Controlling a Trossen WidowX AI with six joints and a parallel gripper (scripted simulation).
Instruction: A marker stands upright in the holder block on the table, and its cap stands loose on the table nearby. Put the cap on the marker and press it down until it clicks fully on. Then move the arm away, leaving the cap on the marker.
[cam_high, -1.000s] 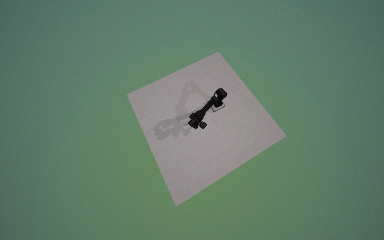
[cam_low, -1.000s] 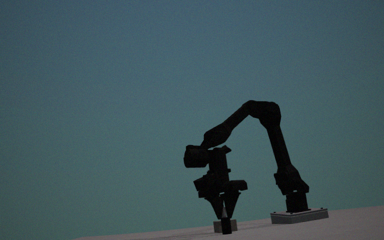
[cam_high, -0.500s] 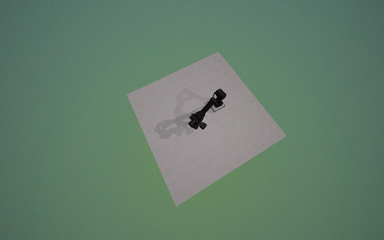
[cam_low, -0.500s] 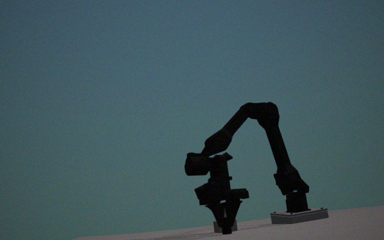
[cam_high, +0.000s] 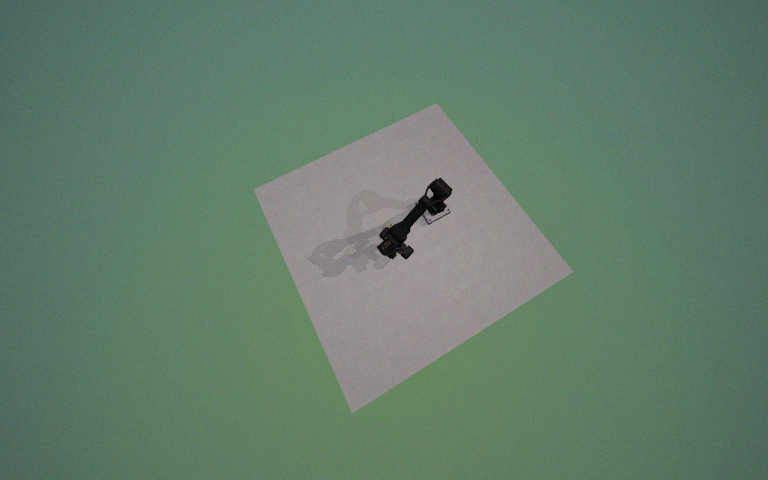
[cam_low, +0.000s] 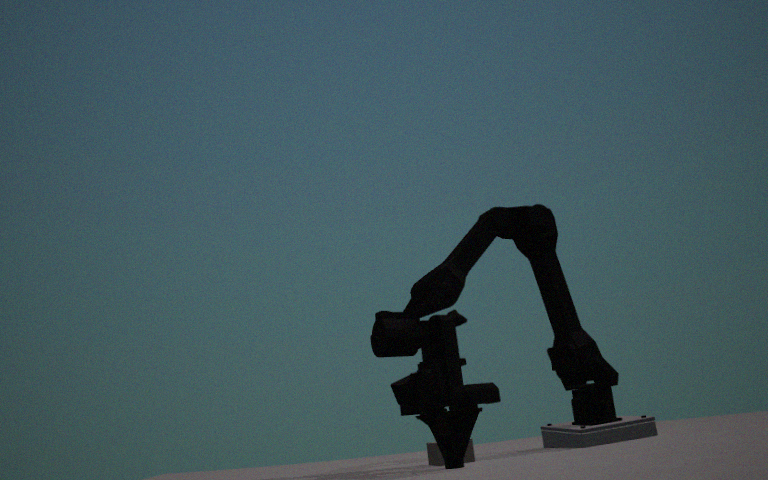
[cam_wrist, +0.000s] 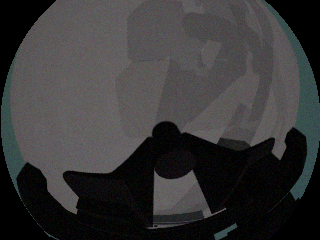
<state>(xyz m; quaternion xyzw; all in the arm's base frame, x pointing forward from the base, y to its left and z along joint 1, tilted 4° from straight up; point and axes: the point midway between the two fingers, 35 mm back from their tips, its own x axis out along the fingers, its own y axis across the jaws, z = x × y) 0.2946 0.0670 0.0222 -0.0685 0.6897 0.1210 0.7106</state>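
My gripper tip is now 10 cm to the left of the holder block, 3 cm past it and 1 cm below it. Round my gripper tip: dark cap: 1 cm above.
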